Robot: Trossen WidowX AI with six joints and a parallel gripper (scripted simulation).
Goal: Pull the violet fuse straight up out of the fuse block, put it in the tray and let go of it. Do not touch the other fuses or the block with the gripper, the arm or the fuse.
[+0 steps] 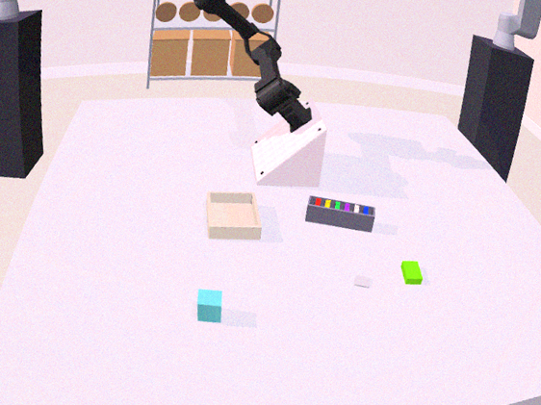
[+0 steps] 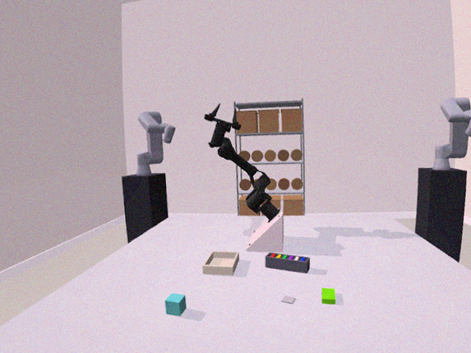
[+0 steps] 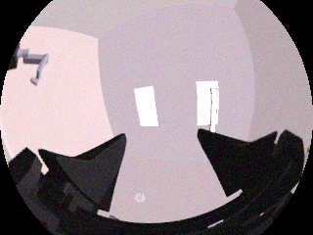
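Now: gripper tip 470 mm short of the violet fuse, 350 mm to the right of it and 590 mm above it. From my gripper tip the other things lie so: small grey tile (670 mm ahead, 360 mm to the left, 620 mm below); beige tray (500 mm ahead, 110 mm to the left, 620 mm below); teal cube (790 mm ahead, 90 mm to the left, 600 mm below).
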